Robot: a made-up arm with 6 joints. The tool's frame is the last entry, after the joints.
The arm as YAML. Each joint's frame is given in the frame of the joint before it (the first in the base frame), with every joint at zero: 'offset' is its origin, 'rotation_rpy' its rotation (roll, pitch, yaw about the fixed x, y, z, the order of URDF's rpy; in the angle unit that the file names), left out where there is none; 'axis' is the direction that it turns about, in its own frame. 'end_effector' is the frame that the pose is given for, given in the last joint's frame.
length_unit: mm
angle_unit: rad
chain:
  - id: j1
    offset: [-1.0, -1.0, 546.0]
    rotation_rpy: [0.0, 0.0, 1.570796]
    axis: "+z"
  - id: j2
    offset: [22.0, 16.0, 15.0]
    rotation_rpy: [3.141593, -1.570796, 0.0]
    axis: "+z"
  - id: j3
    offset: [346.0, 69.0, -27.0]
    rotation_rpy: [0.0, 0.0, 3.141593]
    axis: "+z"
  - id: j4
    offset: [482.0, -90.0, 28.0]
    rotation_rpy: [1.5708, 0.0, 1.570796]
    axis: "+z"
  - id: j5
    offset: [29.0, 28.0, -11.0]
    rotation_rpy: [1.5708, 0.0, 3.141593]
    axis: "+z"
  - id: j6
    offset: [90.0, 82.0, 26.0]
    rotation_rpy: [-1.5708, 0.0, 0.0]
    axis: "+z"
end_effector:
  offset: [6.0, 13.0, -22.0]
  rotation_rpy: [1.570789, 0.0, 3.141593]
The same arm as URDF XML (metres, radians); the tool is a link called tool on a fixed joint. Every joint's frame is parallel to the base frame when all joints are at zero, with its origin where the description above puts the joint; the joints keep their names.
<robot name="arm">
  <link name="base_link"/>
  <link name="link1"/>
  <link name="link2"/>
  <link name="link3"/>
  <link name="link4"/>
  <link name="link5"/>
  <link name="link6"/>
  <link name="tool"/>
  <joint name="j1" type="continuous">
    <parent link="base_link"/>
    <child link="link1"/>
    <origin xyz="-0.0010 -0.0010 0.5460"/>
    <axis xyz="0 0 1"/>
  </joint>
  <joint name="j2" type="continuous">
    <parent link="link1"/>
    <child link="link2"/>
    <origin xyz="-0.0160 0.0220 0.0150"/>
    <axis xyz="0 1 0"/>
  </joint>
  <joint name="j3" type="continuous">
    <parent link="link2"/>
    <child link="link3"/>
    <origin xyz="0.0690 -0.0270 0.3460"/>
    <axis xyz="0 1 0"/>
  </joint>
  <joint name="j4" type="continuous">
    <parent link="link3"/>
    <child link="link4"/>
    <origin xyz="0.0900 0.0280 -0.4820"/>
    <axis xyz="0 0 -1"/>
  </joint>
  <joint name="j5" type="continuous">
    <parent link="link4"/>
    <child link="link5"/>
    <origin xyz="-0.0290 0.0280 0.0110"/>
    <axis xyz="0 1 0"/>
  </joint>
  <joint name="j6" type="continuous">
    <parent link="link5"/>
    <child link="link6"/>
    <origin xyz="0.0900 0.0260 -0.0820"/>
    <axis xyz="0 0 -1"/>
  </joint>
  <joint name="tool_joint" type="fixed">
    <parent link="link6"/>
    <child link="tool"/>
    <origin xyz="0.0060 -0.0130 0.0220" rpy="-1.5708 0.0000 3.1416"/>
  </joint>
</robot>

